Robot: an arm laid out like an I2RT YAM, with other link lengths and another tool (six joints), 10 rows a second.
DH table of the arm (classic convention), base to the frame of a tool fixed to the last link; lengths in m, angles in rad. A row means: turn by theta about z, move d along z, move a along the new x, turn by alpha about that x. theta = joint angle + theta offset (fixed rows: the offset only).
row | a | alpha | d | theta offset
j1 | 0.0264 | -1.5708 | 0.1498 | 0
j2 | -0.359 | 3.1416 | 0 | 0
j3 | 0.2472 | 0 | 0 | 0.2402
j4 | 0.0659 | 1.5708 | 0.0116 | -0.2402
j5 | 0 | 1.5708 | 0.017 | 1.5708
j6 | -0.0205 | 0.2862 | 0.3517 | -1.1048
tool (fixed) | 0 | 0 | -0.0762 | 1.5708
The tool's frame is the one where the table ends.
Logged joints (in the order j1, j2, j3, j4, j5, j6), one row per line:
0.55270 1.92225 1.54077 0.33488 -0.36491 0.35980
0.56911 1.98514 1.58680 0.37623 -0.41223 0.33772
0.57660 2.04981 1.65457 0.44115 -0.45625 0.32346
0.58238 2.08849 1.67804 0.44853 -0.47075 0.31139
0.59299 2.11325 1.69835 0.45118 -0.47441 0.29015
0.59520 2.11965 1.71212 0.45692 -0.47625 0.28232
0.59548 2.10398 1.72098 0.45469 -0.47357 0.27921
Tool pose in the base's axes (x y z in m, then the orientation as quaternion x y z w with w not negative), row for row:
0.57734 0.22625 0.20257 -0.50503 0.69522 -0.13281 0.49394
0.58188 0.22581 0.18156 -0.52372 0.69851 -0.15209 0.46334
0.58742 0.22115 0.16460 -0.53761 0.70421 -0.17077 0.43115
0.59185 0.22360 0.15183 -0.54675 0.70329 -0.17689 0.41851
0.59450 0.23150 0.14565 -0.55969 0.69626 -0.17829 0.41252
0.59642 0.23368 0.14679 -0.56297 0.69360 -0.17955 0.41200
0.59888 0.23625 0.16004 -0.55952 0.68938 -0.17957 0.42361
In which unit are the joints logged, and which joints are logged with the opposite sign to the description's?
The joints are logged in radians. Opposite sign: j4, j5.
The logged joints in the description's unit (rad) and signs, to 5 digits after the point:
0.55270 1.92225 1.54077 -0.33488 0.36491 0.35980
0.56911 1.98514 1.58680 -0.37623 0.41223 0.33772
0.57660 2.04981 1.65457 -0.44115 0.45625 0.32346
0.58238 2.08849 1.67804 -0.44853 0.47075 0.31139
0.59299 2.11325 1.69835 -0.45118 0.47441 0.29015
0.59520 2.11965 1.71212 -0.45692 0.47625 0.28232
0.59548 2.10398 1.72098 -0.45469 0.47357 0.27921

